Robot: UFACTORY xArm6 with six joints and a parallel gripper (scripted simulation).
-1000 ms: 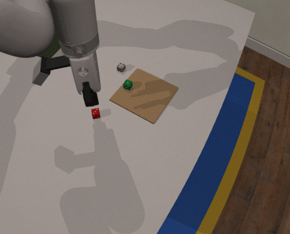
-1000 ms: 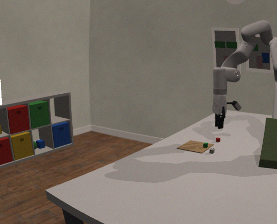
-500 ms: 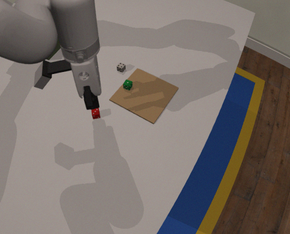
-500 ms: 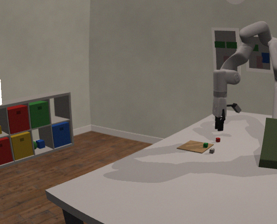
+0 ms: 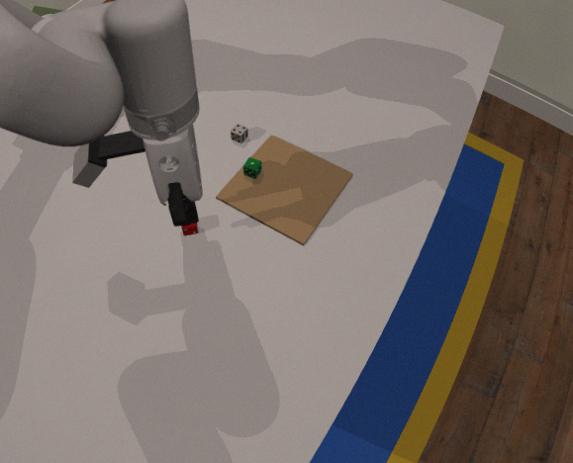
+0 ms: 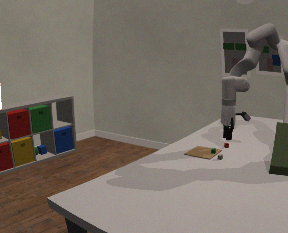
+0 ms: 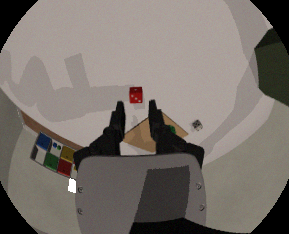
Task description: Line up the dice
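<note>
Now: hand 5 cm above the red die. Also, from my hand: tan mat 12 cm to the left, 9 cm ahead, 6 cm below; green die 12 cm to the left, 5 cm below, 4 cm ahead; white die 17 cm to the left, 5 cm below, 2 cm behind.
</note>
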